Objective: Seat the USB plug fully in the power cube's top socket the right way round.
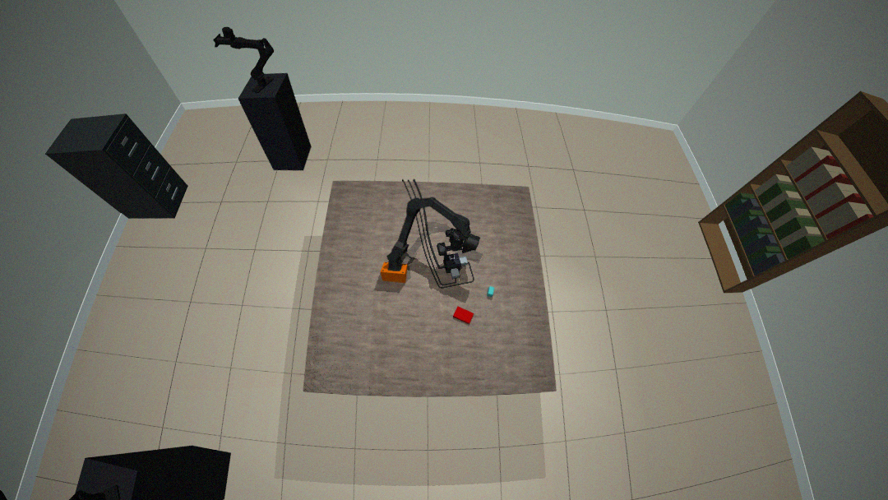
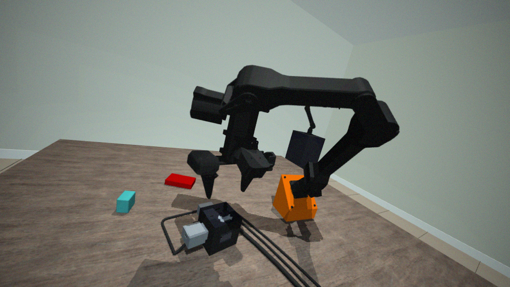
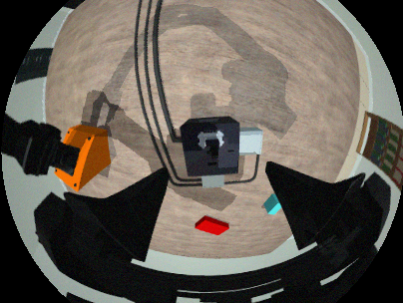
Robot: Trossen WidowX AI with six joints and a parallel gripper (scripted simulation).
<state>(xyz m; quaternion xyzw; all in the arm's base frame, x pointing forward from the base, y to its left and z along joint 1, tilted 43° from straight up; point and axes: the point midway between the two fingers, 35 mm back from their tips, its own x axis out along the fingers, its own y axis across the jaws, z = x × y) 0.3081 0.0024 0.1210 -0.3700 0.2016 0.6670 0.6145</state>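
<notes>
Right now the USB plug is 40 mm below my gripper tip. The rest, counted from my gripper tip: light grey socket (10 mm behind, 10 mm to the left, 70 mm below); teal block (210 mm ahead, 160 mm to the right, 120 mm below); flat red block (70 mm ahead, 300 mm to the right, 120 mm below).
</notes>
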